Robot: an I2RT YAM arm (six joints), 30 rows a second.
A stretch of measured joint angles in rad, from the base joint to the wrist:
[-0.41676, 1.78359, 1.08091, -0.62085, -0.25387, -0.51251]
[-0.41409, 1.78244, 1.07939, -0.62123, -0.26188, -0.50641]
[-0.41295, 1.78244, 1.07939, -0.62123, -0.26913, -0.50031]
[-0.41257, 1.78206, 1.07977, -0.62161, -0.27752, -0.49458]
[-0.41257, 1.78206, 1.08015, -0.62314, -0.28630, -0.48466]
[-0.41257, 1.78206, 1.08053, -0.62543, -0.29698, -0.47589]
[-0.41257, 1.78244, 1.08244, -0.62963, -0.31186, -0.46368]
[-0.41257, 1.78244, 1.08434, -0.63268, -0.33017, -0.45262]
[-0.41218, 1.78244, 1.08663, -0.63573, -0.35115, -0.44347]
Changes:
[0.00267, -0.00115, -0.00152, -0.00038, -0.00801, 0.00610]
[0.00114, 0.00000, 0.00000, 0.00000, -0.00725, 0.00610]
[0.00038, -0.00038, 0.00038, -0.00038, -0.00839, 0.00573]
[0.00000, 0.00000, 0.00038, -0.00153, -0.00878, 0.00992]
[0.00000, 0.00000, 0.00038, -0.00229, -0.01068, 0.00877]
[0.00000, 0.00038, 0.00191, -0.00420, -0.01488, 0.01221]
[0.00000, 0.00000, 0.00190, -0.00305, -0.01831, 0.01106]
[0.00039, 0.00000, 0.00229, -0.00305, -0.02098, 0.00915]

